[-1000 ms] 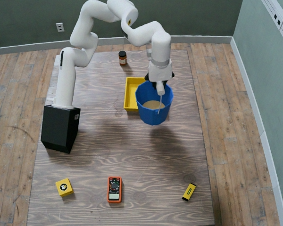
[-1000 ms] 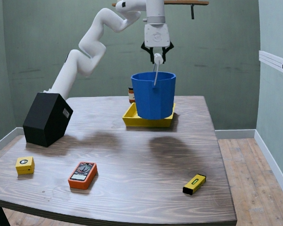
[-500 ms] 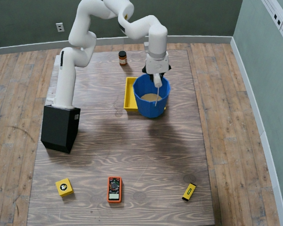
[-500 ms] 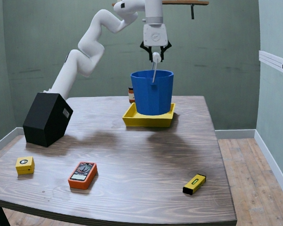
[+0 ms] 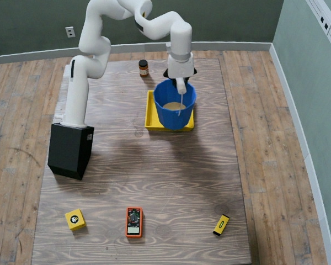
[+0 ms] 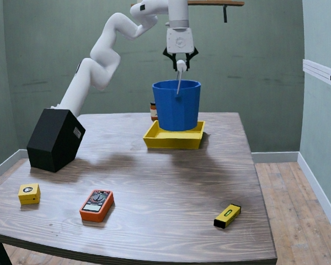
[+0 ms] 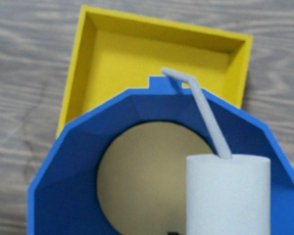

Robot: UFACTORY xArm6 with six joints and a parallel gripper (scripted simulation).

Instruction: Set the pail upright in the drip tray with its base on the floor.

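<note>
My hand is 90 mm above the blue pail and 10 mm past it. Round my hand: yellow drip tray: 310 mm below, 80 mm to the left, 40 mm behind; then pail wire handle: 30 mm below, 10 mm behind; then dark-lidded jar: 370 mm to the left, 280 mm below, 180 mm behind.
</note>
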